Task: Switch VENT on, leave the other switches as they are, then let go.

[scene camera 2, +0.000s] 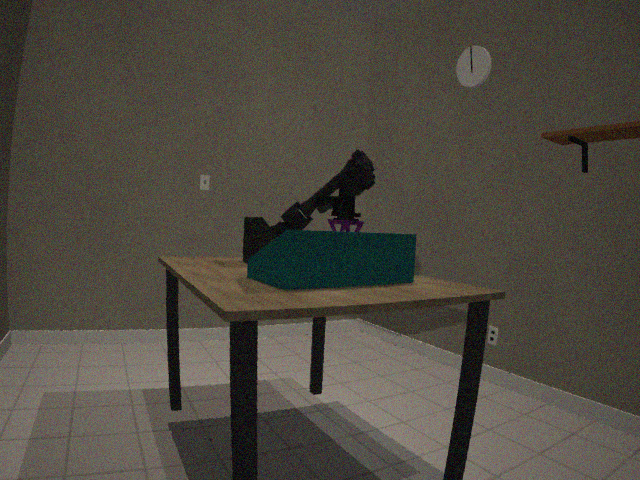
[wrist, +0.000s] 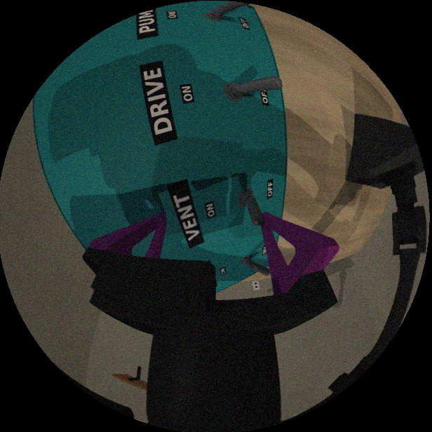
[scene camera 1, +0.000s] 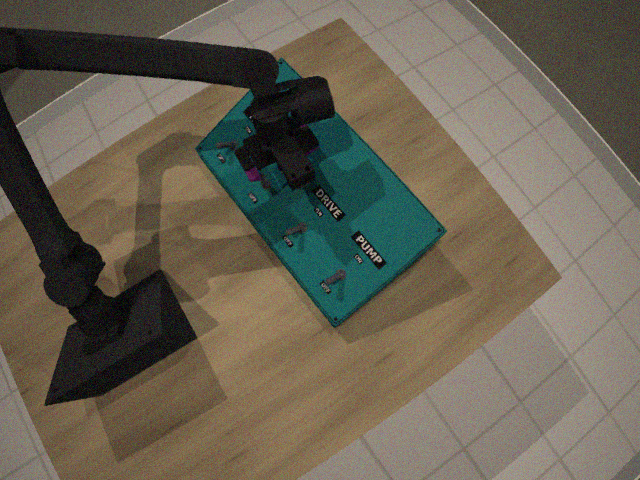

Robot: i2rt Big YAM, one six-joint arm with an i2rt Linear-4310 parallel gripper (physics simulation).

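Seen in the pictures: arm's base, origin of the base link: [scene camera 1: 109,328].
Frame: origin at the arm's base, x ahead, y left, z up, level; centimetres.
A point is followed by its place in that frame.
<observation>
The teal switch panel [scene camera 1: 408,222] {y -8.6, x 59.9, z 4.4 cm} [scene camera 2: 361,260] {y 12.3, x 59.8, z -2.6 cm} [wrist: 250,122] lies under my gripper [scene camera 1: 281,163] {y 13.4, x 44.2, z 2.2 cm} [scene camera 2: 347,230] {y 13.4, x 44.2, z 2.2 cm} [wrist: 213,217]. The gripper is open and empty, its purple fingers low over the VENT part. The grey VENT lever [wrist: 252,207] [scene camera 1: 266,184] {y 12.4, x 40.3, z -0.4 cm} stands between the fingers in the wrist view, its tip very close to the right finger; contact is unclear. Its tip shows on the OFF side of its base; its exact angle is hard to judge. The VENT label [wrist: 185,215] lies near the left finger. In scene camera 1 the arm hides that label.
The DRIVE lever [scene camera 1: 296,230] {y 0.6, x 41.3, z 0.8 cm} [wrist: 254,87] and PUMP lever [scene camera 1: 334,277] {y -10.8, x 43.4, z 1.2 cm} [wrist: 227,10] lean toward OFF. Another lever [scene camera 1: 225,145] {y 24.0, x 36.3, z 0.9 cm} [wrist: 256,265] beyond VENT also leans toward its OFF side; its name is hidden. The wooden table [scene camera 1: 289,392] {y -26.2, x 25.4, z -10.6 cm} [scene camera 2: 361,299] {y 2.0, x 81.2, z -10.6 cm} carries the panel and arm base [scene camera 1: 129,330] {y -3.2, x 5.4, z 4.0 cm}.
</observation>
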